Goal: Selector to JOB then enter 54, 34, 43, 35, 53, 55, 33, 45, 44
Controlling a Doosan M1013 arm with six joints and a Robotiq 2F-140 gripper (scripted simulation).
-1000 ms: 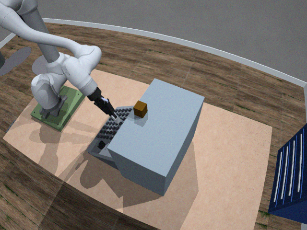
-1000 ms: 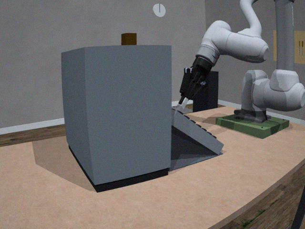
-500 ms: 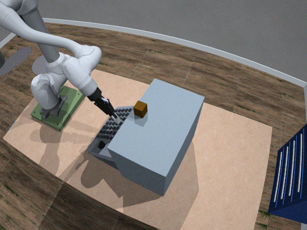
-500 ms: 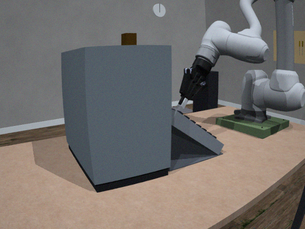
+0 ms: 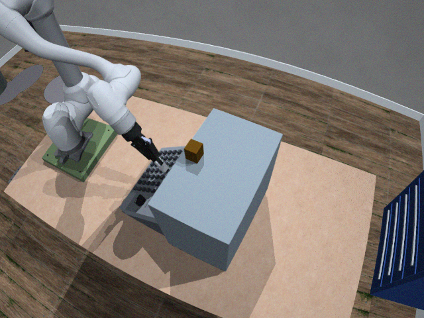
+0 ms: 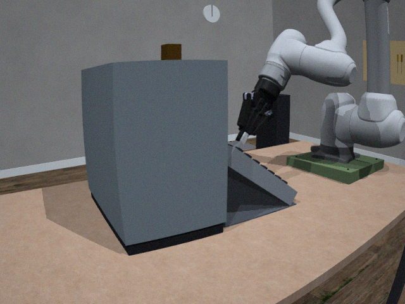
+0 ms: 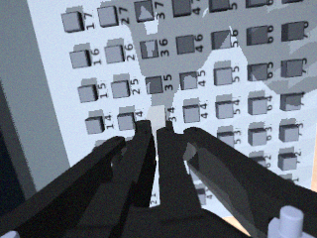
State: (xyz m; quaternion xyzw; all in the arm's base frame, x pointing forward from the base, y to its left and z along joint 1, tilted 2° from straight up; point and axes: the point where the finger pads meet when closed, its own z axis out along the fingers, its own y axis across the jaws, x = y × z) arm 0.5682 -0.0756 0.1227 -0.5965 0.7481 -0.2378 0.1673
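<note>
Now: hand 30 mm to the right of the key and 50 mm above it. The rest, counted from my hand: black selector knob: 50 mm behind, 160 mm to the right, 40 mm below.
</note>
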